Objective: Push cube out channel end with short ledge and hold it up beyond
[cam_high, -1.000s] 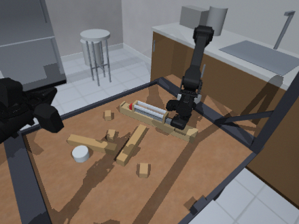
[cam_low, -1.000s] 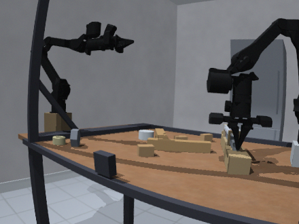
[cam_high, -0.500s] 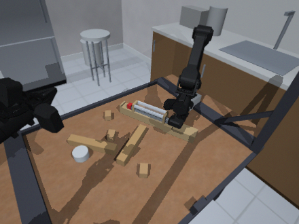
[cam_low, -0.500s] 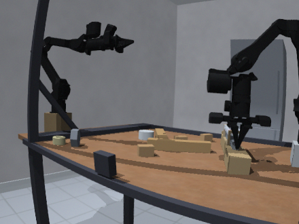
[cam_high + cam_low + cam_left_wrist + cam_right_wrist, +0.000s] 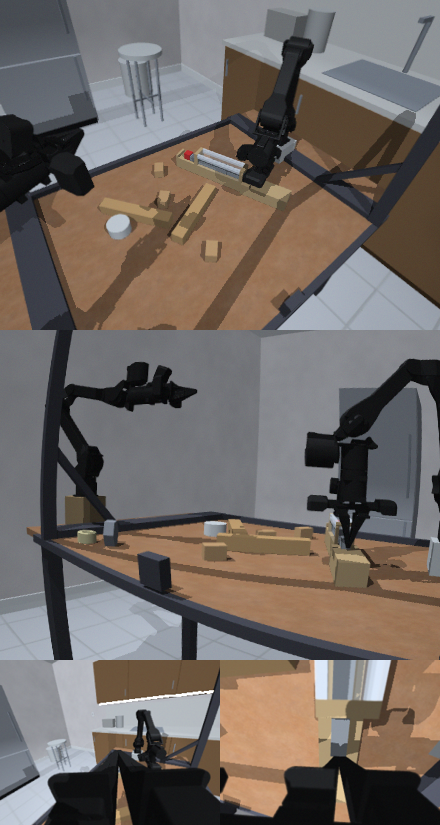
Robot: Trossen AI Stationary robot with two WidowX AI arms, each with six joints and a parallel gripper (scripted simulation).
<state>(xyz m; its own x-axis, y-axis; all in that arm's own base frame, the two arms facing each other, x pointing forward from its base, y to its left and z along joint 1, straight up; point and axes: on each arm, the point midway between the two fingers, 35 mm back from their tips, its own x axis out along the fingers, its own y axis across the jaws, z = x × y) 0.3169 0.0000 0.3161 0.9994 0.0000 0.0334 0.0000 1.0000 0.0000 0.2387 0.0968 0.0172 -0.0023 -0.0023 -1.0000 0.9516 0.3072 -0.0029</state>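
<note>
The red cube is 270 mm ahead of my right hand, 60 mm to the left of it and 30 mm below it. Also, from my right hand: white cylinder: 400 mm to the left, 230 mm ahead, 70 mm below; then tan channel: 140 mm ahead, 30 mm to the left, 30 mm below; then grey block: 530 mm to the left, 80 mm behind, 60 mm below.
</note>
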